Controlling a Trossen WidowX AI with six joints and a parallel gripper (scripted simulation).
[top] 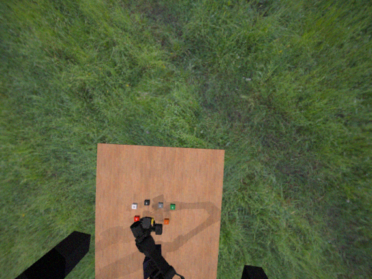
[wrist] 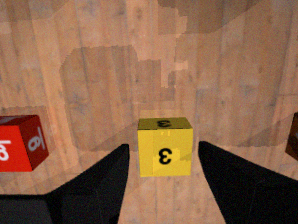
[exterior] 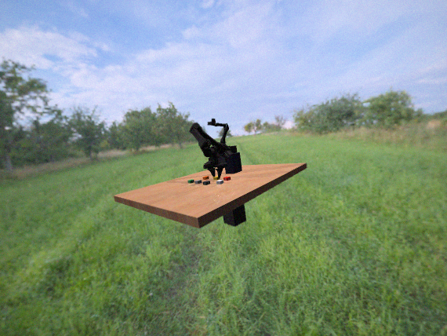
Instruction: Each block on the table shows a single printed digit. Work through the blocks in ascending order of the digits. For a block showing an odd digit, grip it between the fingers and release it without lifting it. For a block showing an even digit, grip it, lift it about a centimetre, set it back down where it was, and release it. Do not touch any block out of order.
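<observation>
The yellow block lies right at my gripper tip. The rest, counted from my gripper tip: grey block: 12 cm ahead, 5 cm to the right; orange block: 2 cm ahead, 11 cm to the right; red block: 10 cm to the left.
</observation>
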